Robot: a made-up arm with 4 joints.
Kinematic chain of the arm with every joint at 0, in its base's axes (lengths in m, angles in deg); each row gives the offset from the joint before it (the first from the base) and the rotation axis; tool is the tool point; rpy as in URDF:
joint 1: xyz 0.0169 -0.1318 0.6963 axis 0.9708 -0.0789 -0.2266
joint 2: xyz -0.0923 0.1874 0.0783 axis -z
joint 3: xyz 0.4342 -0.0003 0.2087 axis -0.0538 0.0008 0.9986
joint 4: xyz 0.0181 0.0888 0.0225 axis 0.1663 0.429 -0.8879
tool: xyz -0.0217 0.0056 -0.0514 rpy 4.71 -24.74 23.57
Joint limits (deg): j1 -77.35..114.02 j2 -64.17..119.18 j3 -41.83..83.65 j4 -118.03..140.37
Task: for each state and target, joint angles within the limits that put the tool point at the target. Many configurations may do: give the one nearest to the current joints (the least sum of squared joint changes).
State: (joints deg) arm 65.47 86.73 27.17 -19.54
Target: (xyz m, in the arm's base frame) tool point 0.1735 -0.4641 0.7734
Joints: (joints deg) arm 42.41 59.69 -18.34 -21.47
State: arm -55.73 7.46 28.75 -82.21
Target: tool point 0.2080 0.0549 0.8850
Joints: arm -58.24 56.27 54.53 -71.74
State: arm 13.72 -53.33 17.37 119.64
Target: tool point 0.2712 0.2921 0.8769
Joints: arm -14.26 -5.70 32.32 114.48
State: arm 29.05 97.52 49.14 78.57
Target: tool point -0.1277 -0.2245 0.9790
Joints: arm -6.23 107.47 74.05 75.95
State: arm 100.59 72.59 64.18 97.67
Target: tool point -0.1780 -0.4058 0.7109
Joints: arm 61.99 110.02 57.56 100.87
